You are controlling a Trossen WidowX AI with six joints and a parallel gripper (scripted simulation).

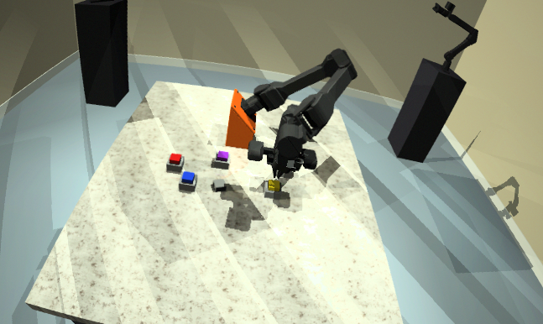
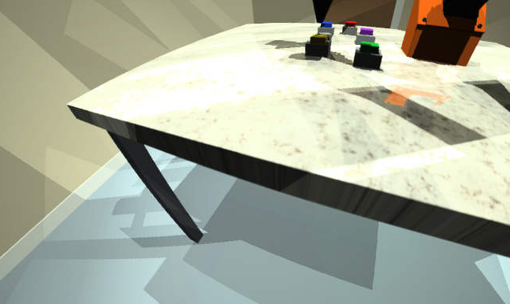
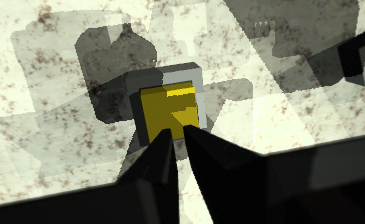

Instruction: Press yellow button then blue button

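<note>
The yellow button is 30 mm below my gripper tip. The rest, counted from my gripper tip: small grey block (160 mm to the right, 60 mm below, 10 mm ahead); then purple button (160 mm to the right, 100 mm behind, 30 mm below); then green button (100 mm behind, 40 mm to the left, 30 mm below).
</note>
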